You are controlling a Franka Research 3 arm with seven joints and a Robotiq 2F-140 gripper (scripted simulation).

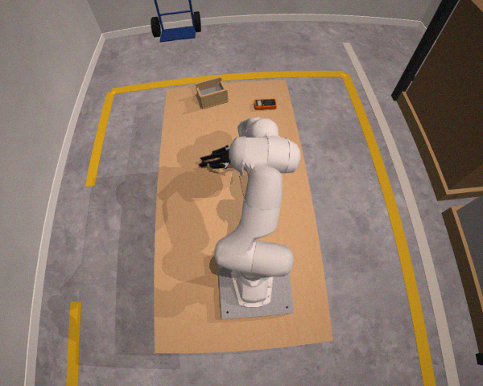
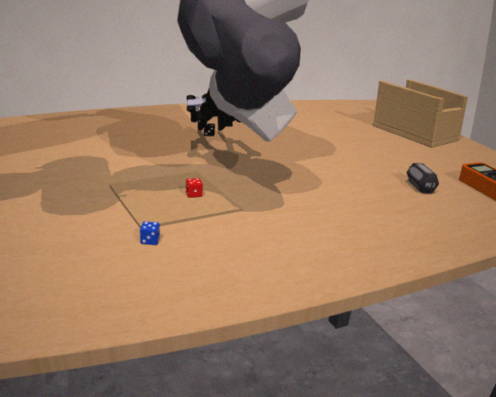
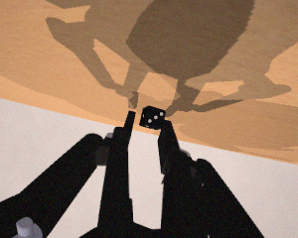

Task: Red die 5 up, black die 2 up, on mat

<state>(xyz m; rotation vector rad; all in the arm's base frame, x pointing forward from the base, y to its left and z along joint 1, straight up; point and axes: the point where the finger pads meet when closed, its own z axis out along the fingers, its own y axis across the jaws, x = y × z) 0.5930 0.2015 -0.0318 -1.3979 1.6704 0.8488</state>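
Right now the black die is 20 mm to the left of my hand and 20 mm below it. Also, from my hand: dark grey device: 260 mm ahead, 290 mm to the right, 20 mm below; red die: 110 mm behind, 250 mm to the right, 20 mm below; thin tan mat: 140 mm behind, 250 mm to the right, 30 mm below.
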